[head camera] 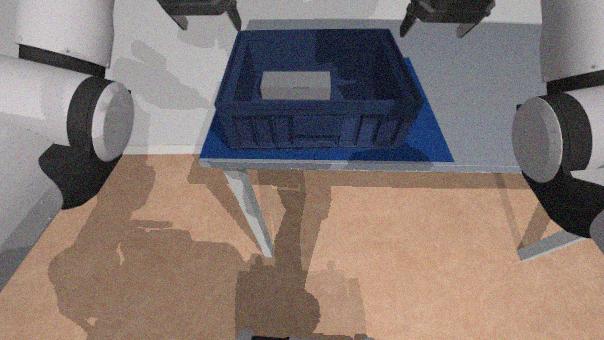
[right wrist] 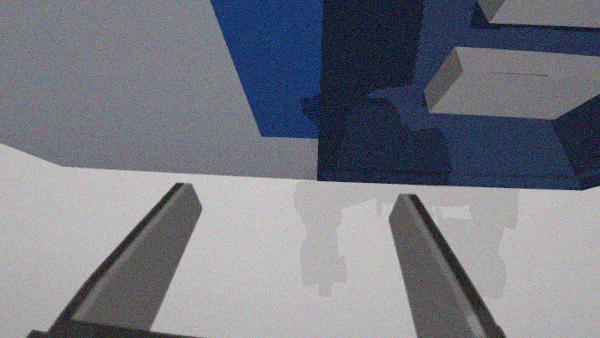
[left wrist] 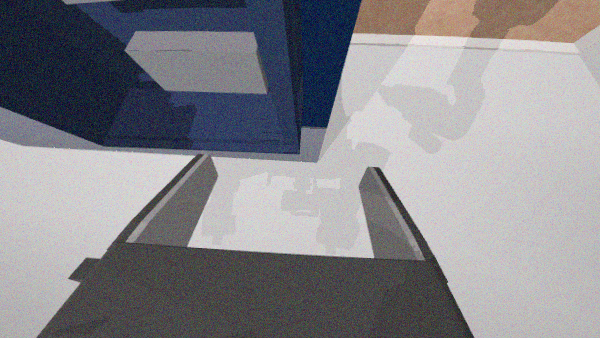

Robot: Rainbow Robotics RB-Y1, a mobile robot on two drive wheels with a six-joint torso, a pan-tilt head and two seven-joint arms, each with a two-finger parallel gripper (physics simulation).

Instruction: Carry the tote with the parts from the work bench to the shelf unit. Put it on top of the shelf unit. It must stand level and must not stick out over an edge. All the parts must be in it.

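Places are measured from the robot's base along level axes (x up, y left, z back), in millimetres.
Where they show: left gripper, fingertip midpoint: [head camera: 212,26] [left wrist: 289,171]; right gripper, fingertip midpoint: [head camera: 430,33] [right wrist: 293,201].
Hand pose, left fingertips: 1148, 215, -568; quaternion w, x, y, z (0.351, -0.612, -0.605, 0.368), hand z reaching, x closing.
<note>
After its pixels a point has its place, as x, y, z.
A dark blue tote [head camera: 312,127] @(997, 12, -453) [left wrist: 240,120] @(1009, 106, -726) [right wrist: 500,150] @(1012, 93, -726) stands level on a blue mat on the work bench [head camera: 480,115] @(915, -446, -609) [right wrist: 125,100] @(915, -563, -781). A pale grey block [head camera: 296,85] @(974, 60, -630) [left wrist: 215,70] @(974, 86, -650) [right wrist: 520,85] @(974, 49, -638) lies inside it. Part of a second pale block [right wrist: 550,12] @(974, -2, -560) shows in the right wrist view. My left gripper [head camera: 212,28] @(1149, 215, -568) [left wrist: 289,171] @(1149, 215, -568) is open and empty, just beyond the tote's far left corner. My right gripper [head camera: 431,35] @(1144, -204, -568) [right wrist: 293,201] @(1144, -204, -568) is open and empty, beyond its far right corner. Neither touches the tote. The shelf unit does not show.
The blue mat [head camera: 435,147] @(917, -288, -482) [left wrist: 320,65] @(917, 246, -677) [right wrist: 275,75] @(917, -253, -703) reaches the bench's near edge. Bench legs [head camera: 250,215] @(553, 227, -443) [head camera: 550,245] @(213, -1174, -508) stand below on the tan floor [head camera: 425,250] @(1, -647, -528). A pale wall and floor area [left wrist: 500,200] @(1040, 1126, -1152) lies to the left of the bench in the head view.
</note>
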